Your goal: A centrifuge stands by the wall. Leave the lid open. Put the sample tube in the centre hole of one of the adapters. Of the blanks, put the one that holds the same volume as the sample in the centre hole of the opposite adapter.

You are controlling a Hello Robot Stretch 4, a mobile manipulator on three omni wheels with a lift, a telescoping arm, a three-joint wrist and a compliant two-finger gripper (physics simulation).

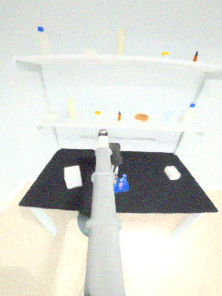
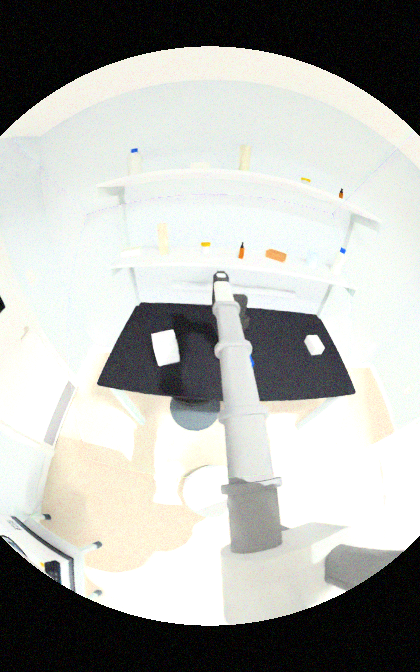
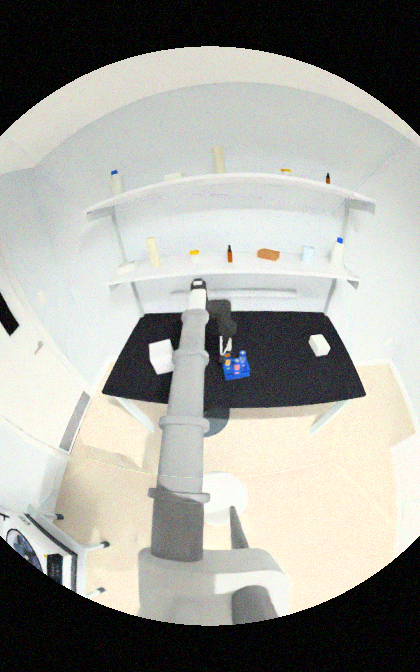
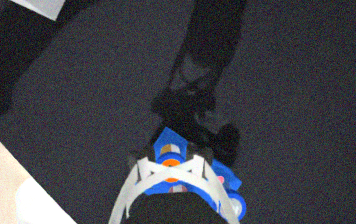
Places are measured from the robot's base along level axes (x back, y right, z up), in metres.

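Pixels of known places: gripper, fingertip midpoint: [image 4: 170,154].
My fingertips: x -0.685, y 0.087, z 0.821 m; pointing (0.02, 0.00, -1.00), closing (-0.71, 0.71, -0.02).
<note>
Behind a point stands the place of what it marks.
The blue rack [image 1: 123,189] {z 0.760, x -0.627, y 0.162 m} [image 2: 252,361] [image 3: 243,374] [image 4: 167,135] {z 0.795, x -0.696, y 0.071 m} stands on the black table top. The sample tube [image 3: 228,355] [image 4: 171,162] {z 0.858, x -0.686, y 0.088 m}, with an orange cap top, is at the rack's corner. My gripper [image 3: 225,354] [image 4: 170,154] {z 0.821, x -0.685, y 0.088 m} points down over it; its fingertips are drawn in against both sides of the tube, partly hidden by the white fingers. A blank with a white, blue-ringed cap [image 3: 243,354] [image 4: 236,206] {z 0.856, x -0.697, y 0.174 m} is at another rack corner. Other tubes show partly. The centrifuge [image 3: 22,547] shows partly at the lower left, its rotor exposed.
A white open box [image 1: 73,177] {z 0.856, x -0.683, y -0.237 m} [image 2: 165,347] [image 3: 161,356] stands left on the black table [image 3: 280,390]. A small white box [image 1: 172,173] {z 0.793, x -0.750, y 0.648 m} [image 2: 314,345] [image 3: 319,345] stands right. Two shelves with bottles hang behind. A round white stool [image 3: 225,497] stands in front.
</note>
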